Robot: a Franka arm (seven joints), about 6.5 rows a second.
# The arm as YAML. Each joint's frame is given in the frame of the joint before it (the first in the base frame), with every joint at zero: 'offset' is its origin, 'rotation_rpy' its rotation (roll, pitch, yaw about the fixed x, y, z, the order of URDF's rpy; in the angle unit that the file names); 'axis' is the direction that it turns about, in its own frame. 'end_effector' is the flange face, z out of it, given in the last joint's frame.
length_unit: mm
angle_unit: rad
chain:
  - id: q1
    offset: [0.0, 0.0, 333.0]
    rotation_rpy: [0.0, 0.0, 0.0]
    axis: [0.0, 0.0, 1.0]
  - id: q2
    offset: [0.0, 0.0, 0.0]
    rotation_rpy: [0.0, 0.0, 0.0]
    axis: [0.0, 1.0, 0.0]
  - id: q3
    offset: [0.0, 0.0, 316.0]
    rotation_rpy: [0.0, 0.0, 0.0]
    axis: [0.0, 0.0, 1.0]
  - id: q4
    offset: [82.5, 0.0, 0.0]
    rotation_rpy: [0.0, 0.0, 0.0]
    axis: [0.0, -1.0, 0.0]
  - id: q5
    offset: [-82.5, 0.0, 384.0]
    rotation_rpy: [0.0, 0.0, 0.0]
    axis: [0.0, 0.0, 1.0]
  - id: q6
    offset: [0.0, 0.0, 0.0]
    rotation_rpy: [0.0, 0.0, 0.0]
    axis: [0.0, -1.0, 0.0]
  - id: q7
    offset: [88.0, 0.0, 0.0]
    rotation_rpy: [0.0, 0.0, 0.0]
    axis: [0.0, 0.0, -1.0]
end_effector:
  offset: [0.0, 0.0, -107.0]
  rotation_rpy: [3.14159, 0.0, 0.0]
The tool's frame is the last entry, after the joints.
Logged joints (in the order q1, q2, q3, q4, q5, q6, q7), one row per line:
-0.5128 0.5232 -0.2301 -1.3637 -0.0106 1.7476 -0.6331
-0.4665 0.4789 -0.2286 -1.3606 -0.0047 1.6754 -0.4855
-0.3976 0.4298 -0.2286 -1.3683 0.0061 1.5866 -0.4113
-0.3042 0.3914 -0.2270 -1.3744 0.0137 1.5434 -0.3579
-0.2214 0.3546 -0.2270 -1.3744 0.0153 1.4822 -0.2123
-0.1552 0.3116 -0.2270 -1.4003 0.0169 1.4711 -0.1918
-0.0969 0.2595 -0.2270 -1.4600 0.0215 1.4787 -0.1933
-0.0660 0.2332 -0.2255 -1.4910 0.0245 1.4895 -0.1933
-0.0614 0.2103 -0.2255 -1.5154 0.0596 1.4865 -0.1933
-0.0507 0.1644 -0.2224 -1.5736 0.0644 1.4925 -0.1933
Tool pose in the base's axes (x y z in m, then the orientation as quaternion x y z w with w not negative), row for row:
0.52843 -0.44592 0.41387 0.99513 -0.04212 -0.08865 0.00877
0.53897 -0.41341 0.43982 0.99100 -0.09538 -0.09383 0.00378
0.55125 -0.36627 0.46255 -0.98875 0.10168 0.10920 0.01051
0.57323 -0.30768 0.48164 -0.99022 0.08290 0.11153 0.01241
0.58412 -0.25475 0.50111 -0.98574 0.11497 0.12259 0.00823
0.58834 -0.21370 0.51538 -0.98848 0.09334 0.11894 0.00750
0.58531 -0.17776 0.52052 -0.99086 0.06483 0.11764 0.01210
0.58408 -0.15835 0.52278 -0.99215 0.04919 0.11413 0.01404
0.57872 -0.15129 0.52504 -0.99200 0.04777 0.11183 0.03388
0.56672 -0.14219 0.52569 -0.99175 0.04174 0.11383 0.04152
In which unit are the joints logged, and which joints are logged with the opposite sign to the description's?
The joints are logged in radians. Opposite sign: none.
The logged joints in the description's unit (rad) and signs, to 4 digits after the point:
-0.5128 0.5232 -0.2301 -1.3637 -0.0106 1.7476 -0.6331
-0.4665 0.4789 -0.2286 -1.3606 -0.0047 1.6754 -0.4855
-0.3976 0.4298 -0.2286 -1.3683 0.0061 1.5866 -0.4113
-0.3042 0.3914 -0.2270 -1.3744 0.0137 1.5434 -0.3579
-0.2214 0.3546 -0.2270 -1.3744 0.0153 1.4822 -0.2123
-0.1552 0.3116 -0.2270 -1.4003 0.0169 1.4711 -0.1918
-0.0969 0.2595 -0.2270 -1.4600 0.0215 1.4787 -0.1933
-0.0660 0.2332 -0.2255 -1.4910 0.0245 1.4895 -0.1933
-0.0614 0.2103 -0.2255 -1.5154 0.0596 1.4865 -0.1933
-0.0507 0.1644 -0.2224 -1.5736 0.0644 1.4925 -0.1933

